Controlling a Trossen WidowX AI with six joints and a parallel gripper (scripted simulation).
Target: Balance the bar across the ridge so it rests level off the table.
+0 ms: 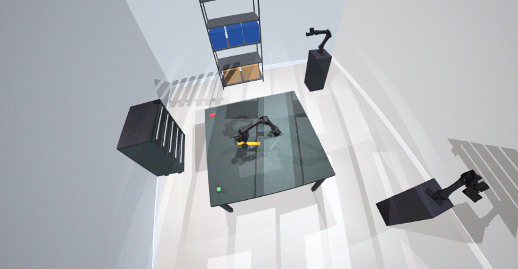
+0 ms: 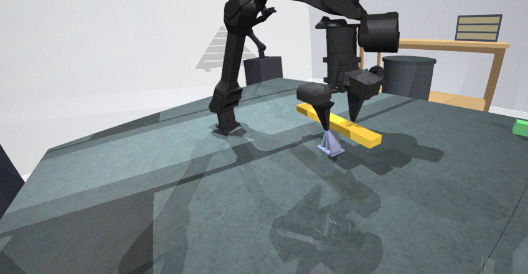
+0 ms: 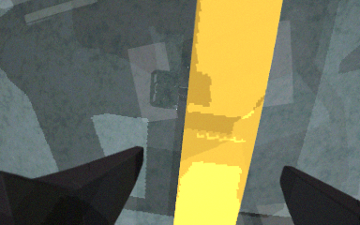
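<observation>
Now: the yellow bar 3 cm behind my gripper tip and 1 cm to the left of it. Round my gripper tip: small red block 58 cm to the right, 37 cm ahead, 7 cm below; then small green block 42 cm to the left, 37 cm ahead, 6 cm below.
</observation>
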